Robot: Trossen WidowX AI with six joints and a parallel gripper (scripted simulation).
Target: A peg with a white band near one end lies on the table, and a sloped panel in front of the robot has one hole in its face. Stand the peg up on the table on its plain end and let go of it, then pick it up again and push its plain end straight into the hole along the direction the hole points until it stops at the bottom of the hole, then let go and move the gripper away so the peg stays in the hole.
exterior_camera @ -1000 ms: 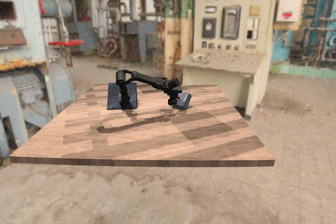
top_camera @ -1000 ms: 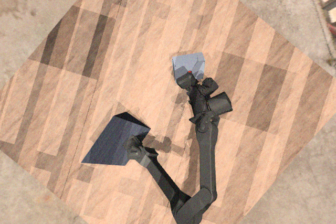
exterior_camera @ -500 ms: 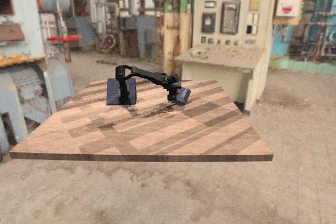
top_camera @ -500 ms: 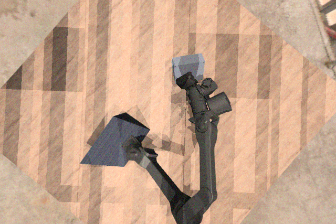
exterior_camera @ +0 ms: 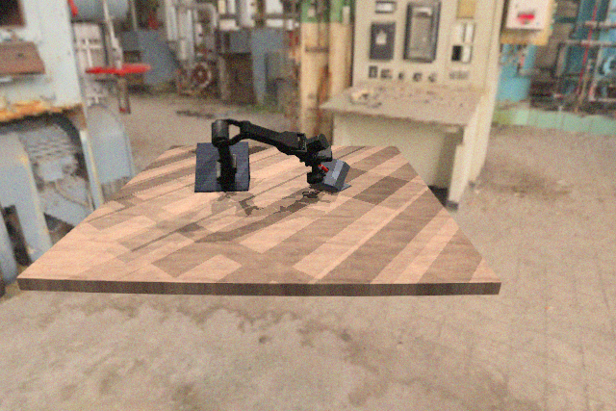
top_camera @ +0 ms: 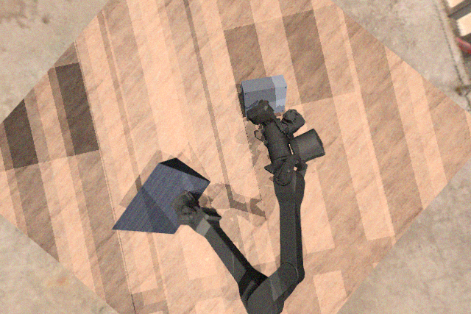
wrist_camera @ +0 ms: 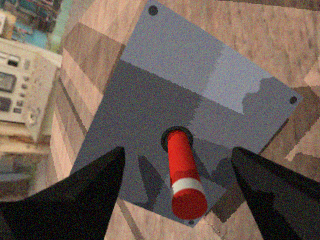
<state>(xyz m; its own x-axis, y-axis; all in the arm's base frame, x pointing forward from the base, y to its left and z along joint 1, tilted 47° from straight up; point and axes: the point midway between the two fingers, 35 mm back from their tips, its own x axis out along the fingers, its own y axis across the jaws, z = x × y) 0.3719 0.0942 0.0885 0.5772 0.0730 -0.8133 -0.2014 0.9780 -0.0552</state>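
Right now the red peg is 1 cm behind my gripper tip, 1 cm to the right of it and 1 cm above it. Round my gripper tip: sloped grey-blue panel (2 cm ahead, 3 cm to the left, 3 cm below).
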